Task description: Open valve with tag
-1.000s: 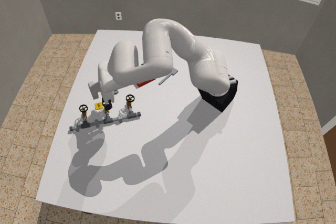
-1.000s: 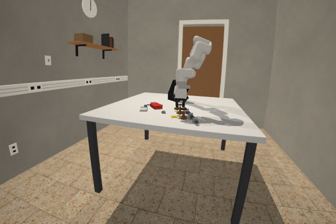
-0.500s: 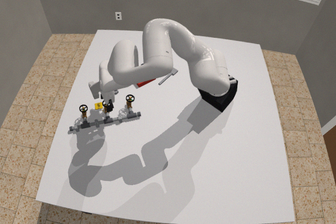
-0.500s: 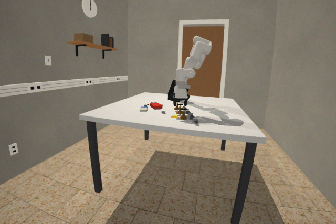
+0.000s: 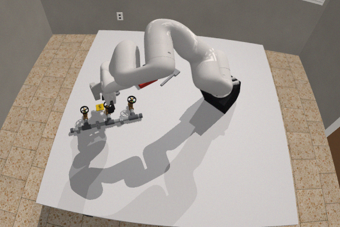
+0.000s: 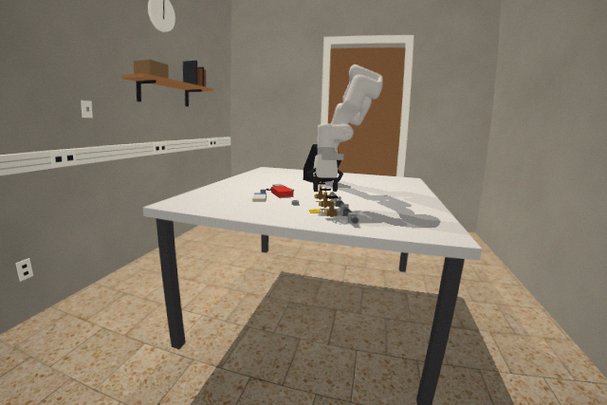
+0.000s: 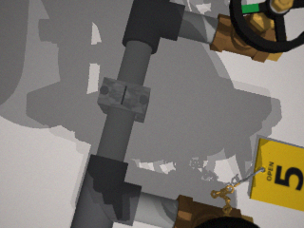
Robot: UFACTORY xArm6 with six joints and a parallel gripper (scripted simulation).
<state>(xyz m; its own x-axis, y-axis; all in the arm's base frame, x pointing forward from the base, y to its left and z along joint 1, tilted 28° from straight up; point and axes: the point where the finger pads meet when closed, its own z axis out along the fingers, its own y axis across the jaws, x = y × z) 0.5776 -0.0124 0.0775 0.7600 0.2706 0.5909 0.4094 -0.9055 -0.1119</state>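
The yellow tag is 60 mm ahead of my hand, 30 mm to the right of it and 80 mm below it. From my hand the other things lie so: red box: 200 mm behind, 230 mm to the right, 70 mm below; grey nut: 30 mm behind, 140 mm to the right, 80 mm below; blue block: 80 mm behind, 320 mm to the right, 80 mm below.
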